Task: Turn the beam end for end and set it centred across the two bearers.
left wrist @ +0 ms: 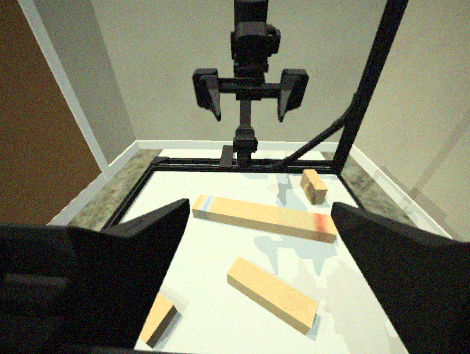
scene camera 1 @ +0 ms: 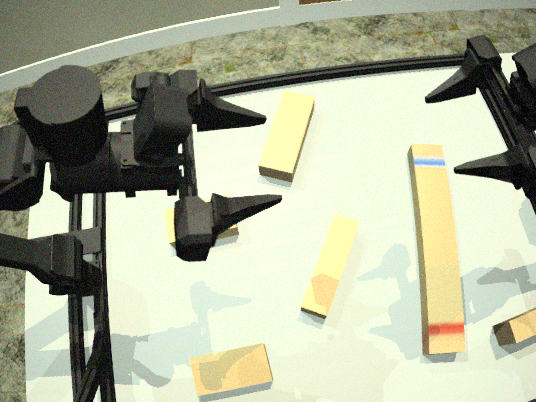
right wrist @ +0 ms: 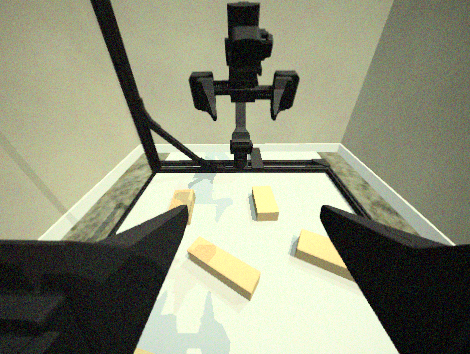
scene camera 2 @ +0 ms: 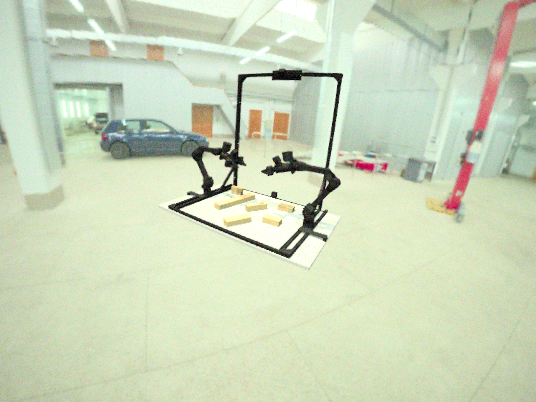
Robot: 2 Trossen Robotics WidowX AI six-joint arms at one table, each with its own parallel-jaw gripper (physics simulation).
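Frame: origin at the left arm's base, x left, y down, z back, level; centimetres.
Seen in the pictures: left gripper, fingertip midpoint: (left wrist: 260, 206) (scene camera 1: 273, 157) (right wrist: 244, 118) (scene camera 2: 264, 170); right gripper, fingertip midpoint: (left wrist: 249, 119) (scene camera 1: 439, 133) (right wrist: 253, 211) (scene camera 2: 242, 166); left arm's base, origin of the base link: (scene camera 1: 84, 279) (right wrist: 240, 164) (scene camera 2: 308, 226); right arm's base, origin of the base link: (left wrist: 243, 163) (scene camera 2: 207, 194).
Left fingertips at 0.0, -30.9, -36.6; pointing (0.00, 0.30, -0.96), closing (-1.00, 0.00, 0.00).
Pixels of each thing's top centre, then the offset from my left fingertips to it, as dx, dy, dz.
- long wooden beam, middle of its top: (scene camera 1: 439, 240) (left wrist: 260, 212) (scene camera 2: 236, 198) -4.5, +29.0, -26.8
- wide block, middle of its top: (scene camera 1: 229, 369) (right wrist: 181, 202) (scene camera 2: 286, 205) -18.8, +29.0, +11.5
- further block, middle of its top: (left wrist: 315, 178) (scene camera 2: 237, 187) -22.6, +26.5, -39.4
The long wooden beam (scene camera 1: 439, 240) (scene camera 2: 235, 201) (left wrist: 265, 216) lies flat on the table, blue band at its upper end and red band at its lower end in scene camera 1. Short wooden blocks lie apart from it; which are the two bearers I cannot tell. One block (scene camera 1: 331, 262) (scene camera 2: 256, 206) (left wrist: 272, 295) (right wrist: 225, 267) lies slanted near the middle, another (scene camera 1: 287, 132) (scene camera 2: 237, 220) (left wrist: 159, 320) (right wrist: 322, 250) nearer the black rail. My left gripper (scene camera 1: 273, 159) (scene camera 2: 265, 171) (left wrist: 260, 206) is open and empty above the table. My right gripper (scene camera 1: 441, 135) (right wrist: 253, 211) is open and empty, above the beam's blue end side.
A wide block (scene camera 1: 232, 370) (scene camera 2: 286, 207) (right wrist: 181, 200) lies at the lower left in scene camera 1. Another block (scene camera 1: 170, 225) (scene camera 2: 272, 220) (right wrist: 265, 202) is partly hidden under the left gripper. A further block (scene camera 1: 520, 327) (scene camera 2: 237, 190) (left wrist: 314, 187) lies beyond the beam's red end.
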